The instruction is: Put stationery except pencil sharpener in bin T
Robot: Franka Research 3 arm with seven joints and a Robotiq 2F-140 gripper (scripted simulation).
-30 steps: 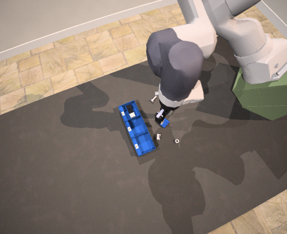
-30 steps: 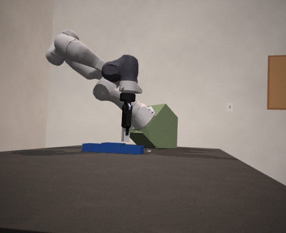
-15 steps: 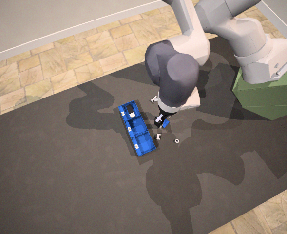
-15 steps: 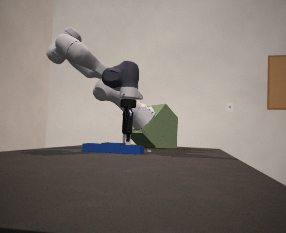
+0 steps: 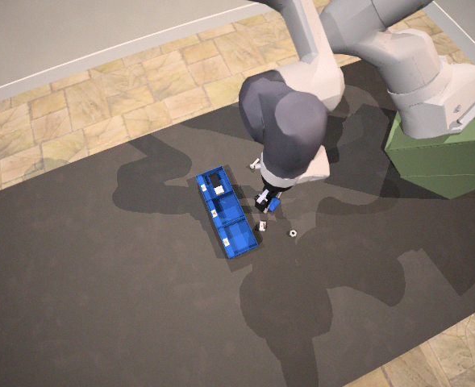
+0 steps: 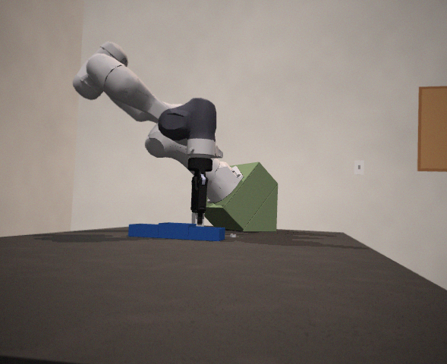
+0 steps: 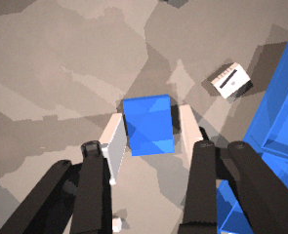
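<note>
My gripper is now 3 cm above the flat blue block. From my hand the other things lie so: white bolt (4 cm behind, 12 cm to the right, 3 cm below); then nut (11 cm to the left, 3 cm below); then blue bin (12 cm ahead, 5 cm to the right, 2 cm below).
</note>
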